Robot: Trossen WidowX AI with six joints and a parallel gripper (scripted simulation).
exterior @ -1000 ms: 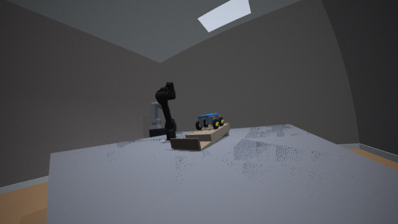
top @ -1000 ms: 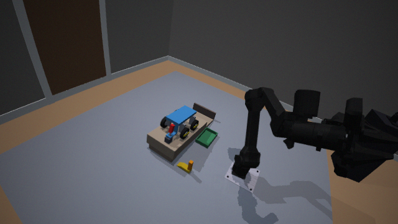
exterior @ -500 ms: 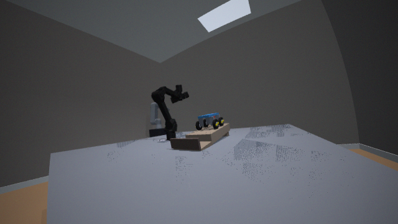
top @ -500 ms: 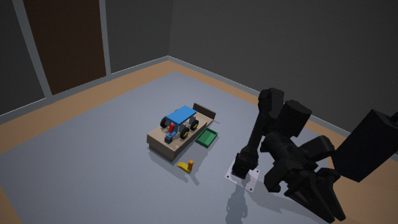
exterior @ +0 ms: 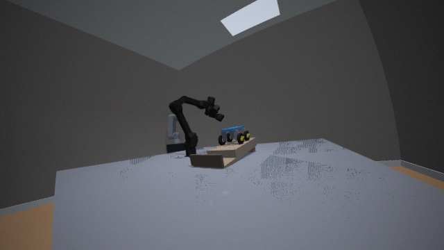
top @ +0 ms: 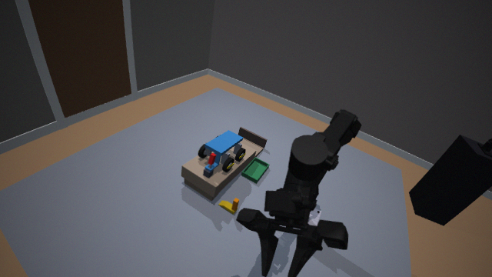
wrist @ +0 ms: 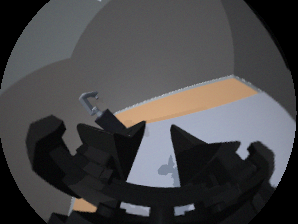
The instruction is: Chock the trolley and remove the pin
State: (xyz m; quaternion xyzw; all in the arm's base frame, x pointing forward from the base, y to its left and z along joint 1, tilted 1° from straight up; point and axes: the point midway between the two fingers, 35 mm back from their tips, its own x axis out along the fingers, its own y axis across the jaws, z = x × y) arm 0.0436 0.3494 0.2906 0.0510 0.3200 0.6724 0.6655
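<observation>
The yellow chock is 180 mm ahead of my gripper tip, 270 mm to the right of it and 260 mm below it. From my gripper tip the other things lie so: tan ramp: 290 mm ahead, 420 mm to the right, 240 mm below; then blue trolley: 300 mm ahead, 410 mm to the right, 170 mm below; then red-headed stop pin: 290 mm ahead, 310 mm to the right, 160 mm below.
</observation>
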